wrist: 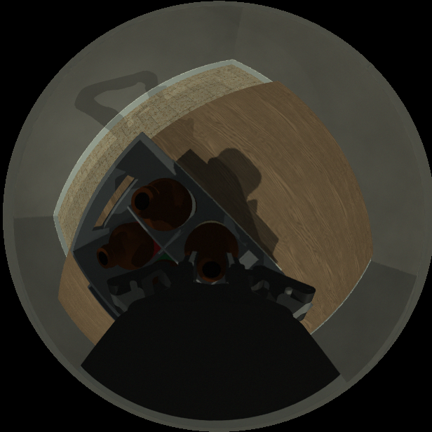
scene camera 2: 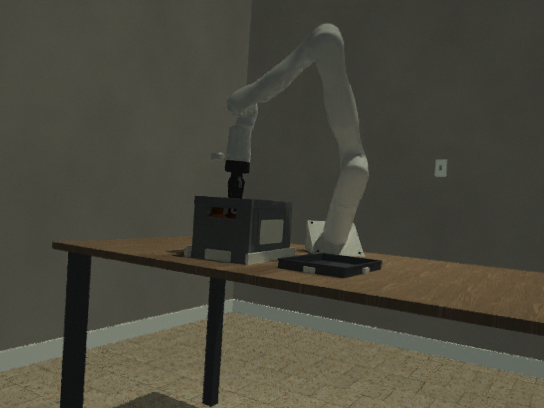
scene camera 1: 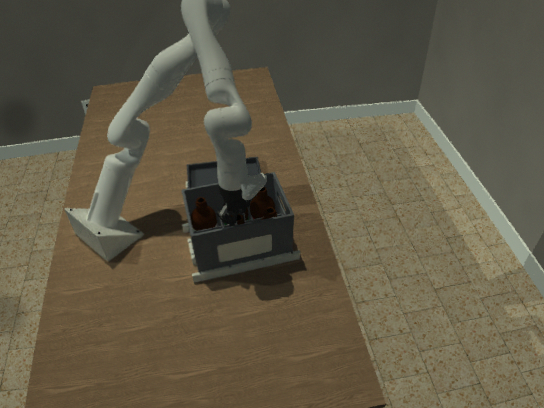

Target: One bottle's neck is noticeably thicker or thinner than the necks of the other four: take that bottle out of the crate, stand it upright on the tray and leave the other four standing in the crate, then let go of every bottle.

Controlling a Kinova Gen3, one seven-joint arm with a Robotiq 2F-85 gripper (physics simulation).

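Seen in the pictures: gripper, fingertip midpoint: (scene camera 2: 233, 213); arm's base at its link origin: (scene camera 2: 334, 235) (scene camera 1: 102, 221).
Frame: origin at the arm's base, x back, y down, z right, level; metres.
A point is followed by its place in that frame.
The dark grey crate (scene camera 1: 282, 239) @[x -0.532, y -0.025, z 0.157 m] (scene camera 2: 220, 232) @[x -0.547, y -0.016, z 0.061 m] (wrist: 144, 156) holds brown bottles. My gripper (scene camera 1: 234, 216) @[x -0.413, y -0.066, z 0.132 m] (wrist: 211, 259) points down into it and is shut on the neck of the front middle bottle (wrist: 212, 240), which stands upright in its compartment. In the wrist view the front right bottle (wrist: 172, 204) and the back right bottle (wrist: 132, 244) stand apart from the fingers. Scene camera 1 also shows a bottle (scene camera 1: 203, 216) @[x -0.318, y -0.060, z 0.077 m] at the crate's left. The remaining bottle is mostly hidden by the gripper. The dark tray (scene camera 1: 202, 164) @[x -0.302, y 0.041, z -0.289 m] (scene camera 2: 330, 270) @[x -0.501, y 0.049, z -0.266 m] bears no bottle. In scene camera 2 the crate wall hides the fingertips.
The crate's high walls and thin dividers surround the fingers closely. The tray lies behind the crate in scene camera 1, with a low rim. The arm's base (scene camera 1: 107, 240) @[x -0.035, y -0.013, z 0.096 m] (scene camera 2: 312, 235) @[x -0.061, y 0.002, z 0.057 m] stands on the wooden table (scene camera 1: 200, 340) @[x -0.294, y 0.062, z 0.398 m] (scene camera 2: 440, 285) @[x -0.383, y 0.062, z -0.499 m] left of the crate in scene camera 1.
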